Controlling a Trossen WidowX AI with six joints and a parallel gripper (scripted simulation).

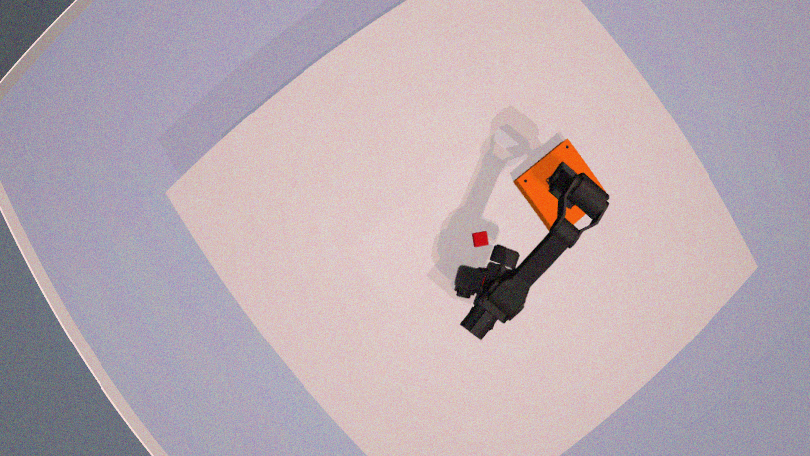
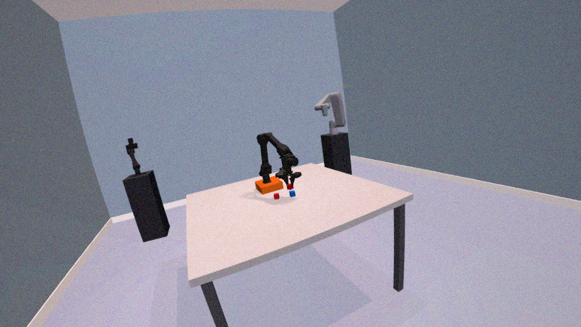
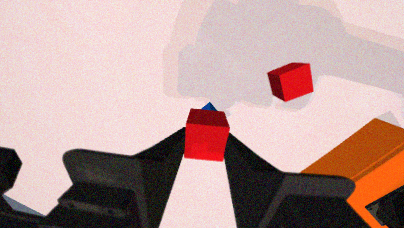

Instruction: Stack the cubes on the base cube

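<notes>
The blue cube lies 60 mm below my gripper tip, 10 mm to the left of it and 10 mm behind it.
</notes>
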